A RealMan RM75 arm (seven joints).
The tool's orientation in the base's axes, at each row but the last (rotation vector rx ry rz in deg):
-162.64, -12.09, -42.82
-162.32, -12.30, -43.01
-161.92, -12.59, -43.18
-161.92, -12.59, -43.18
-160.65, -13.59, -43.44
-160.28, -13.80, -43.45
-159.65, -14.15, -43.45
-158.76, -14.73, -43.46
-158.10, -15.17, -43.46
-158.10, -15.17, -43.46
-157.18, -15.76, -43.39
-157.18, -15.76, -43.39
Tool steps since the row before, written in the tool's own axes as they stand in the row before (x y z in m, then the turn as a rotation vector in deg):
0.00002, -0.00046, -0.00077, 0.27, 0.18, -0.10
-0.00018, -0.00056, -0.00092, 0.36, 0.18, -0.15
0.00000, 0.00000, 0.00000, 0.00, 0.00, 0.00
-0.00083, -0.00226, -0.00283, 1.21, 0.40, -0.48
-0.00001, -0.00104, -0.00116, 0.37, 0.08, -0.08
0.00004, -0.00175, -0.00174, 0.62, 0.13, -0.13
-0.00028, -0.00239, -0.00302, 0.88, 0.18, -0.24
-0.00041, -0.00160, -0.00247, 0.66, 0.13, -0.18
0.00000, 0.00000, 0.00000, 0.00, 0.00, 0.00
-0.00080, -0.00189, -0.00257, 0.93, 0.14, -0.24
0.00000, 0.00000, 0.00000, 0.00, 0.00, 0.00
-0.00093, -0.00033, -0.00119, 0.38, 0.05, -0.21
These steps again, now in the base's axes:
-0.00043, 0.00027, 0.00074, 0.22, -0.17, 0.19
-0.00070, 0.00031, 0.00078, 0.27, -0.18, 0.28
0.00000, 0.00000, 0.00000, 0.00, 0.00, 0.00
-0.00250, 0.00144, 0.00234, 0.89, -0.39, 0.95
-0.00078, 0.00070, 0.00115, 0.29, -0.06, 0.24
-0.00117, 0.00122, 0.00179, 0.49, -0.10, 0.40
-0.00221, 0.00143, 0.00283, 0.68, -0.15, 0.62
-0.00190, 0.00076, 0.00216, 0.51, -0.11, 0.47
0.00000, 0.00000, 0.00000, 0.00, 0.00, 0.00
-0.00235, 0.00093, 0.00210, 0.71, -0.11, 0.66
0.00000, 0.00000, 0.00000, 0.00, 0.00, 0.00
-0.00143, -0.00017, 0.00056, 0.23, -0.07, 0.36

